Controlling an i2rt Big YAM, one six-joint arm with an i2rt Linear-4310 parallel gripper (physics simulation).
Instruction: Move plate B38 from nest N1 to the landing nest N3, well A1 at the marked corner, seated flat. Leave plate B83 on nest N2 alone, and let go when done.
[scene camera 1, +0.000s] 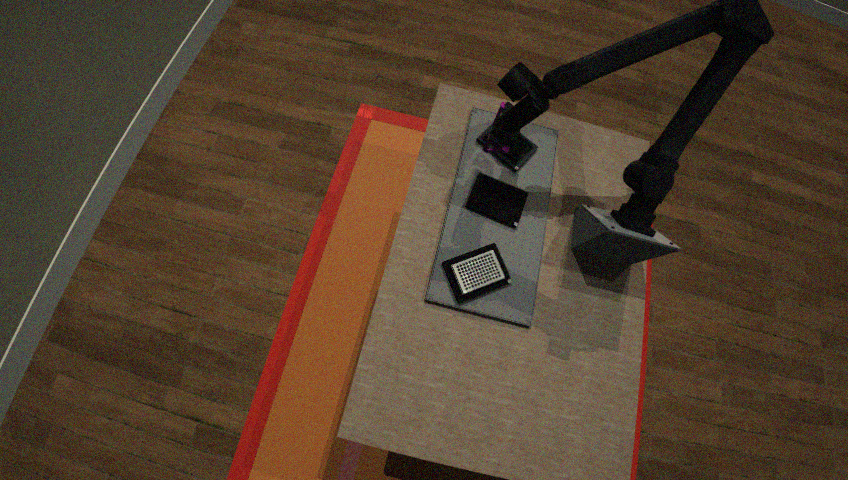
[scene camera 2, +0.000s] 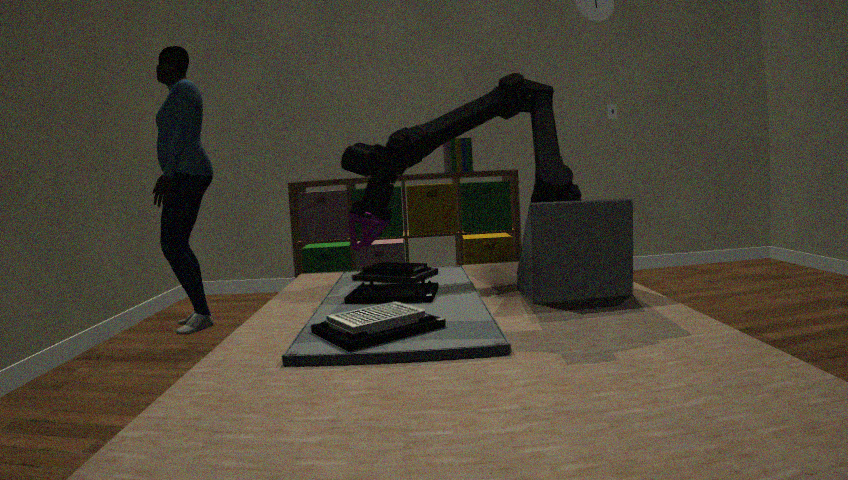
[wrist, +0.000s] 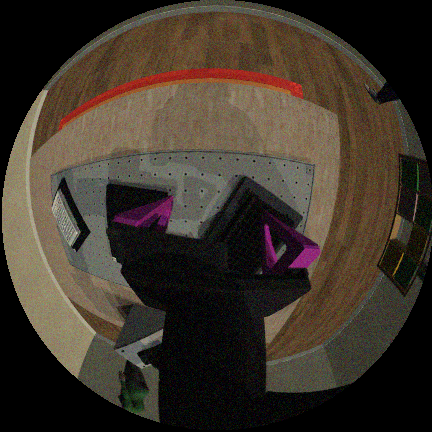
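Note:
My gripper (scene camera 1: 499, 126) (scene camera 2: 364, 234) (wrist: 218, 207), with magenta fingers, is open and empty. It hangs above the far end of the grey board, over or beside a dark plate (scene camera 1: 516, 153) (scene camera 2: 395, 267) (wrist: 245, 230) on the far black nest. In the wrist view the right finger overlaps this plate; the left finger overlaps the middle nest. The middle black nest (scene camera 1: 496, 201) (scene camera 2: 392, 292) (wrist: 132, 197) shows no distinct plate. A white well plate (scene camera 1: 477, 272) (scene camera 2: 376, 317) (wrist: 66, 215) sits on the near black nest (scene camera 1: 453, 287) (scene camera 2: 432, 324). Labels and the well A1 marks are unreadable.
The nests stand in a row on the grey perforated board (scene camera 1: 523, 297) (scene camera 2: 476, 333) on a wooden table (scene camera 1: 487, 380) (scene camera 2: 368, 416). The arm's grey pedestal (scene camera 1: 601, 255) (scene camera 2: 577, 249) stands right of the board. A person (scene camera 2: 181, 136) stands behind the table at left.

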